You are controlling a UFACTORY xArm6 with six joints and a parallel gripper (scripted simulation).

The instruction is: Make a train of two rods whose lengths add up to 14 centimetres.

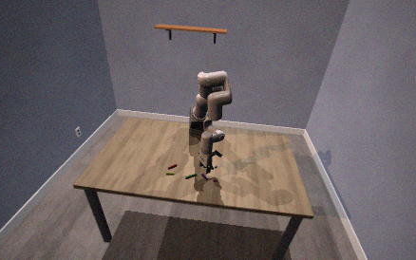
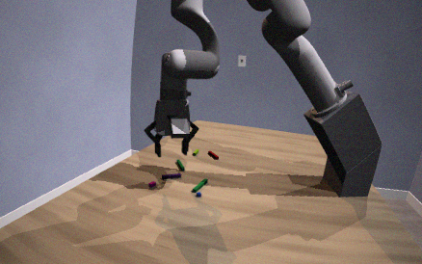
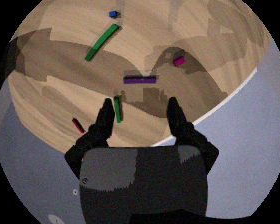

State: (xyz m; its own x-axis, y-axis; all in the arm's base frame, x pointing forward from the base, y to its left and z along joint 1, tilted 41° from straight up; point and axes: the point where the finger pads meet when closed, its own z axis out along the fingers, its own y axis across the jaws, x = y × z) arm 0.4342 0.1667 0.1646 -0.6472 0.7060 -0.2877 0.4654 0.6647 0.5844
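Now: hand 80 mm above the purple rod. The rest, counted from my hand: magenta rod: 10 mm ahead, 80 mm to the left, 80 mm below; then blue rod: 130 mm behind, 40 mm to the left, 80 mm below; then lime rod: 70 mm ahead, 240 mm to the right, 80 mm below.
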